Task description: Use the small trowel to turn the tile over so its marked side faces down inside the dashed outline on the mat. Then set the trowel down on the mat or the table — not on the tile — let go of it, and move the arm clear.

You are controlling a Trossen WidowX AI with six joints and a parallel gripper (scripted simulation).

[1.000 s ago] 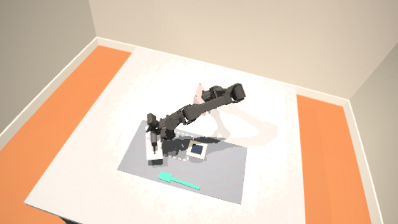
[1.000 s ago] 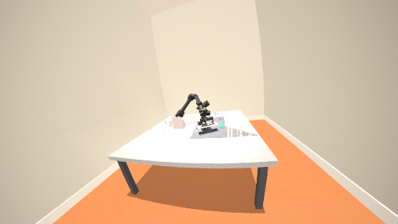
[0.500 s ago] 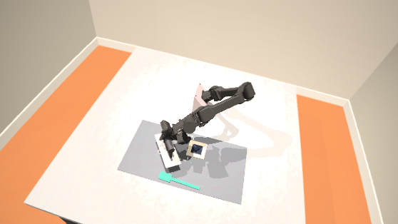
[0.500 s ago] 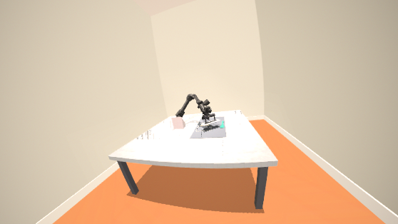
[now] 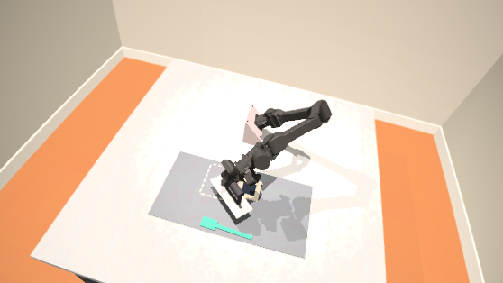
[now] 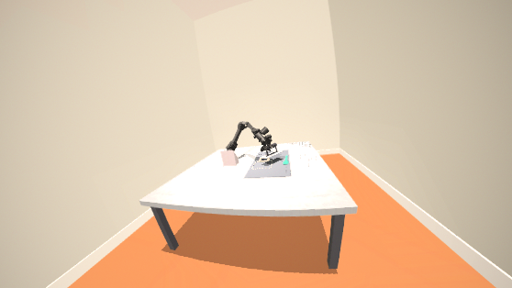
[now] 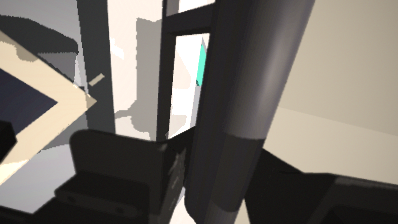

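My gripper tip is now 120 mm above the white tile, 100 mm to the right of it and 80 mm past it. From my gripper tip the other things lie so: teal trowel (120 mm below, 120 mm ahead, 20 mm to the left); then grey mat (140 mm below, 60 mm to the left, 20 mm behind).
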